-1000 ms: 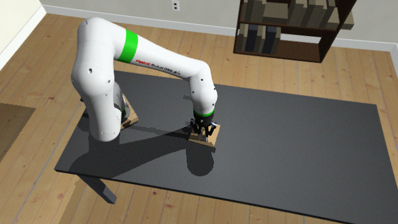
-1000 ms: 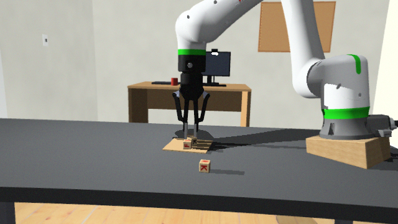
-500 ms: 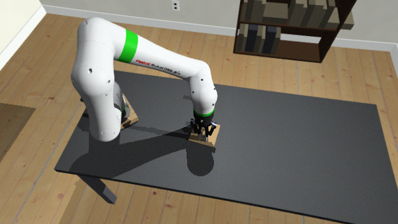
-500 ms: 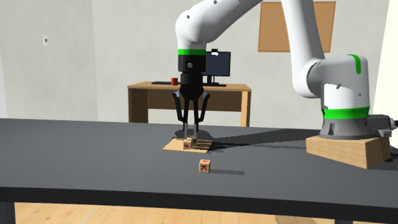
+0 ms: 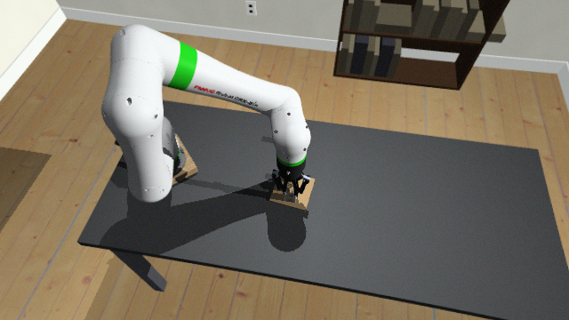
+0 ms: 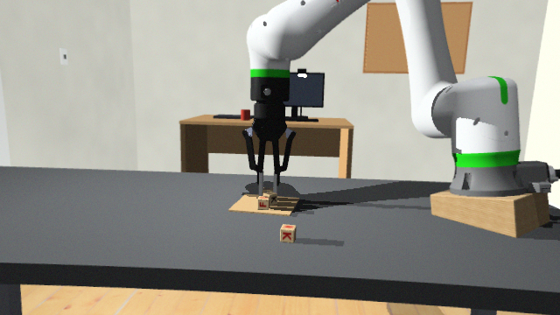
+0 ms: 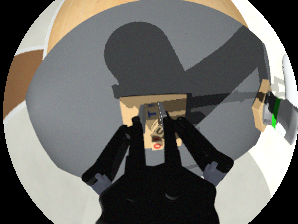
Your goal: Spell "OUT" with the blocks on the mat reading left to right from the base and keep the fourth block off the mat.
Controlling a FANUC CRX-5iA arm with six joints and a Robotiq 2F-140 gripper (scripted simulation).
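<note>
Right now the tan mat is 1 cm behind my hand, 4 cm to the left of it and 4 cm below it.
</note>
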